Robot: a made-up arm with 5 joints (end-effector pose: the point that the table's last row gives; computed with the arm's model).
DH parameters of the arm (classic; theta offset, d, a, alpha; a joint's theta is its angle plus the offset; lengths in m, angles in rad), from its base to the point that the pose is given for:
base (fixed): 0 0 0.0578 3.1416
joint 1: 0 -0.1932 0.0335 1.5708
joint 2: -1.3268 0 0.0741 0
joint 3: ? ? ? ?
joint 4: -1.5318 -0.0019 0 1.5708
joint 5: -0.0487 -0.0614 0 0
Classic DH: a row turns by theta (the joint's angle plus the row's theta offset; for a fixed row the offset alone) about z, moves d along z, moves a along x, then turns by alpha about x.
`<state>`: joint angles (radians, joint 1 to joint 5).
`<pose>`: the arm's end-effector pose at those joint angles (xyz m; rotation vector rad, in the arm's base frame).
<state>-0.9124 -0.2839 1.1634 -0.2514 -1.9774</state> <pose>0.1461 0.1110 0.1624 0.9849 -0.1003 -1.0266</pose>
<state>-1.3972 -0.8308 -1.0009 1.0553 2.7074</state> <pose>0.0612 0.0085 0.3861 1.5446 2.1151 -0.9858</pose>
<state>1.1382 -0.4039 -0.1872 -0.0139 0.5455</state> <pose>0.1176 -0.1341 0.3557 -1.6041 -1.5043 -0.3635</pose>
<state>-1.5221 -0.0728 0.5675 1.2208 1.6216</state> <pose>0.0655 0.1199 0.1648 0.0057 0.2237 3.0870</pose>
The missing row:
joint 3: 1.2878 0 0.0923 0
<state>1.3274 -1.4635 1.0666 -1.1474 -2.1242</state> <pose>0.0678 -0.0482 0.3190 -1.2869 2.8605 0.0409</pose>
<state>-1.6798 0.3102 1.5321 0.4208 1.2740</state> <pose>0.0584 0.0122 0.1191 -0.2245 0.9709 2.7438</pose>
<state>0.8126 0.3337 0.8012 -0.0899 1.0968</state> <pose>0.1575 -0.1080 0.1201 -0.4225 -0.3149 0.2300</pose>
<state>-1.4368 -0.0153 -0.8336 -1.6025 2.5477</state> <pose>0.0679 0.0604 0.3761 -1.3055 -2.2225 -1.1200</pose>
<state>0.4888 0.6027 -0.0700 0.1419 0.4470</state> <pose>0.2496 -0.1042 0.1602 -0.3847 -0.8097 -0.0844</pose>
